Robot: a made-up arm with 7 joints.
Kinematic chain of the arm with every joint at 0, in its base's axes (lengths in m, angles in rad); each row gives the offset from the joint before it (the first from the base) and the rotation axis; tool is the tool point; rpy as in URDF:
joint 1: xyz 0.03 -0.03 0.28 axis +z
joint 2: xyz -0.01 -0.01 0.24 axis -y
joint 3: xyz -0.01 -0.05 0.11 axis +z
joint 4: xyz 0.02 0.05 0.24 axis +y
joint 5: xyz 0 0.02 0.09 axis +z
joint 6: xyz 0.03 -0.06 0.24 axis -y
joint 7: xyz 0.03 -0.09 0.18 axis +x
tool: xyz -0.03 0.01 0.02 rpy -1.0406 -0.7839 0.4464
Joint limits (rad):
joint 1: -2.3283..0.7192
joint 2: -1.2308..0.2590
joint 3: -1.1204..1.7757
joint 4: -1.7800..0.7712
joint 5: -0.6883..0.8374
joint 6: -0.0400..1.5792
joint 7: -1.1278..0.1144
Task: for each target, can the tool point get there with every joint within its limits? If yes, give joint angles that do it. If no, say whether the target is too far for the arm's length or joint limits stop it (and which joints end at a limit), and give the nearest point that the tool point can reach.
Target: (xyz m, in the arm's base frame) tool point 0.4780 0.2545 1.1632
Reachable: yes | joints 0.4397 -0.3561 0.6206 0.5507 0.0496 0.1071 -0.2524
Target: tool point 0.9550 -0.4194 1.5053
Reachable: no: too far | nearest point 0.6185 -0.2777 1.1505 | short by 0.509 m
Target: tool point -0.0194 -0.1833 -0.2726
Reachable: no: joint limits stop it (at a limit: joint 2, joint 3, joint 4, joint 7) | nearest point -0.0867 -0.3920 0.4175 | short by 0.724 m
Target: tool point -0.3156 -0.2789 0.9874
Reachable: yes | joints -0.9448 -0.3019 0.9802 -1.0577 0.3168 1.2608 -0.4422
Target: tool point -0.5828 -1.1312 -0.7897
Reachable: no: too far | nearest point -0.3372 -0.6898 0.2867 | short by 1.189 m
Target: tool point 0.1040 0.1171 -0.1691
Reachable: no: joint limits stop it (at a limit: joint 2, joint 4, joint 5, joint 7) | nearest point 0.1812 0.2705 0.4937 | short by 0.685 m
